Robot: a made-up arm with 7 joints.
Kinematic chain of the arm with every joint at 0, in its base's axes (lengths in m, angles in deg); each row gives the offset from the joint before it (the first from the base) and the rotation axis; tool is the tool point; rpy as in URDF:
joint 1: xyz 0 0 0.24 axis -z
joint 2: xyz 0 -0.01 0.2 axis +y
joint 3: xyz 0 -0.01 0.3 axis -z
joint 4: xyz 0 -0.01 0.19 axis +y
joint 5: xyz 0 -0.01 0.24 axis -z
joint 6: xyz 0 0 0.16 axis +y
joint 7: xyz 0 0 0.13 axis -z
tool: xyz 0 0 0 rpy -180 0 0
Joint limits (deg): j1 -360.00..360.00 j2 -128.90..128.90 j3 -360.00..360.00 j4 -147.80..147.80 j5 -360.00..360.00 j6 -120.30..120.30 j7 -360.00..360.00
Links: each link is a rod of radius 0.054 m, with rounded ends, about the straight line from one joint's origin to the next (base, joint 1, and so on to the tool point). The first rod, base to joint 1, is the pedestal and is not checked.
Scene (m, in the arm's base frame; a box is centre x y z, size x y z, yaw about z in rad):
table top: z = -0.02
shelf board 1: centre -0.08 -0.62 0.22 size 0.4 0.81 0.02 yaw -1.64
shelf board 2: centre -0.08 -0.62 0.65 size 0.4 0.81 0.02 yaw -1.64
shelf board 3: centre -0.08 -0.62 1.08 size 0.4 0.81 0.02 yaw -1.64
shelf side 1: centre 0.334 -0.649 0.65 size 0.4 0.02 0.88 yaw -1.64
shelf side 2: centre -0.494 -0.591 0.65 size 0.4 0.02 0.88 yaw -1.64
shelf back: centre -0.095 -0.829 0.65 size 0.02 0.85 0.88 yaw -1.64
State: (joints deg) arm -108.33 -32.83 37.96 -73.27 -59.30 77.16 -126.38
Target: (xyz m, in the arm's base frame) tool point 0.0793 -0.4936 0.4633
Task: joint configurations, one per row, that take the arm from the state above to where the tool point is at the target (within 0.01 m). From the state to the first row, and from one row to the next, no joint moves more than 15 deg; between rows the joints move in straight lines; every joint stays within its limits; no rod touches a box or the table.
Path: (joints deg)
1: -110.24 -20.11 32.13 -84.55 -62.17 84.10 -126.38
2: -112.16 -7.38 26.30 -95.83 -65.04 91.04 -126.38
3: -114.07 5.34 20.47 -107.11 -67.91 97.97 -126.38
4: -115.98 18.06 14.65 -118.39 -70.78 104.91 -126.38
5: -123.42 5.68 14.59 -125.74 -78.21 99.91 -126.38
6: -130.85 -6.71 14.53 -133.09 -85.63 94.91 -126.38
7: -138.28 -19.10 14.48 -140.45 -93.05 89.91 -126.38
8: -145.71 -31.49 14.42 -147.80 -100.48 84.91 -126.38
9: -139.16 -34.90 17.42 -138.57 -90.45 82.93 -126.38
10: -132.62 -38.30 20.42 -129.34 -80.43 80.95 -126.38
11: -126.07 -41.71 23.42 -120.10 -70.41 78.97 -126.38

